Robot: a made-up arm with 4 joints.
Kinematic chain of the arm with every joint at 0, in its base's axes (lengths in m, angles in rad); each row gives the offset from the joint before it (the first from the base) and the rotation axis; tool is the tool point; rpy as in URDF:
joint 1: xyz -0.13 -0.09 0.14 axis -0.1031 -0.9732 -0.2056
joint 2: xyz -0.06 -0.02 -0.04 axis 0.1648 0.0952 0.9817
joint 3: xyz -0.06 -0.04 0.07 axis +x
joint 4: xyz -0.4 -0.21 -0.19 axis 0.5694 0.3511 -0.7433
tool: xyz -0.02 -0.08 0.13 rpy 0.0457 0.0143 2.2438
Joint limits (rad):
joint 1: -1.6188..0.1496
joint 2: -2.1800..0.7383
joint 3: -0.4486..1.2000
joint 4: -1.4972..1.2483
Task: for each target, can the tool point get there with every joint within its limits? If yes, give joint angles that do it. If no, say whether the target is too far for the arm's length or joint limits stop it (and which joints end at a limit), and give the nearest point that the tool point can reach.
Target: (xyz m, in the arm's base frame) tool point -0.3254 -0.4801 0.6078
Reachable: yes | joints -1.3752 -0.1979 0.2708 -0.0020
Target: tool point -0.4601 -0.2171 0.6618
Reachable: yes | joints -1.2469 -0.6886 0.3144 -0.0966
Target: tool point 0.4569 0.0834 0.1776
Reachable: no: joint limits stop it (at a limit: joint 1, joint 2, joint 3, joint 4) | nearest point 0.0650 0.2850 -0.1826 | short by 0.569 m
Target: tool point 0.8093 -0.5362 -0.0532
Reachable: no: too far | nearest point 0.0047 -0.6943 0.1437 | short by 0.843 m
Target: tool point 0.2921 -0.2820 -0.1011
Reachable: no: joint limits stop it (at a limit: joint 1, joint 2, joint 3) | nearest point 0.0051 -0.6915 0.1483 | short by 0.559 m
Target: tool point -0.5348 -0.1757 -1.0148
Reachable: no: too far | nearest point -0.6674 -0.0700 -0.2653 | short by 0.768 m
